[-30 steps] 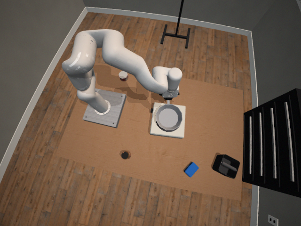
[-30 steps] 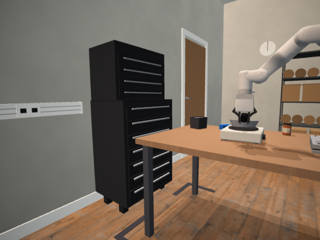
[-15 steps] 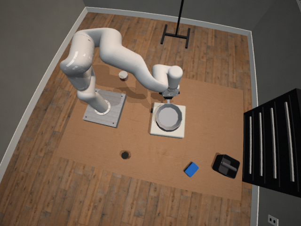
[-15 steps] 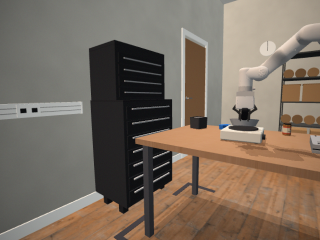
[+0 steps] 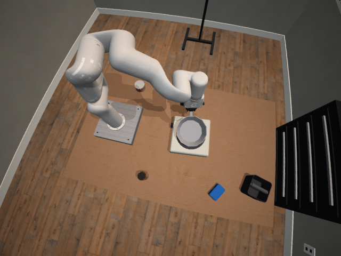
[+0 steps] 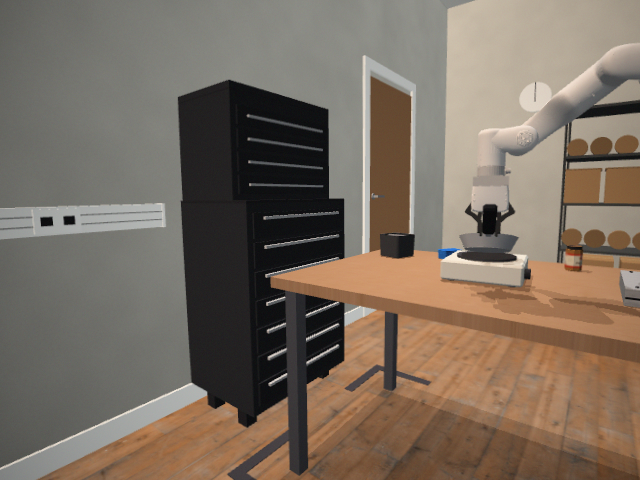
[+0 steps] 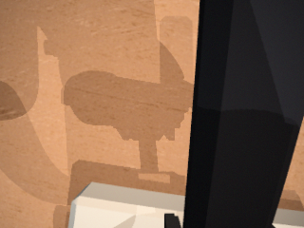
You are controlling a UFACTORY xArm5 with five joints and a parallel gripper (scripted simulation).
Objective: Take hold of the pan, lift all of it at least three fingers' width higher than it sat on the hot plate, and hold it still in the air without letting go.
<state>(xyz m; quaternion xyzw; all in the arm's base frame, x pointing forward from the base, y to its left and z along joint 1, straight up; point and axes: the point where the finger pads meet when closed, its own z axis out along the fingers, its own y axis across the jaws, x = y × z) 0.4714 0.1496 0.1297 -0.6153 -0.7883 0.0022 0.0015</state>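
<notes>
Now: the grey pan 20 mm ahead of my hand, 70 mm to the right of it and 30 mm below it. The rest, counted from my hand: blue block: 260 mm ahead, 440 mm to the right, 150 mm below; then jar: 400 mm behind, 170 mm to the left, 150 mm below; then hot plate: 20 mm ahead, 140 mm to the right, 140 mm below.
</notes>
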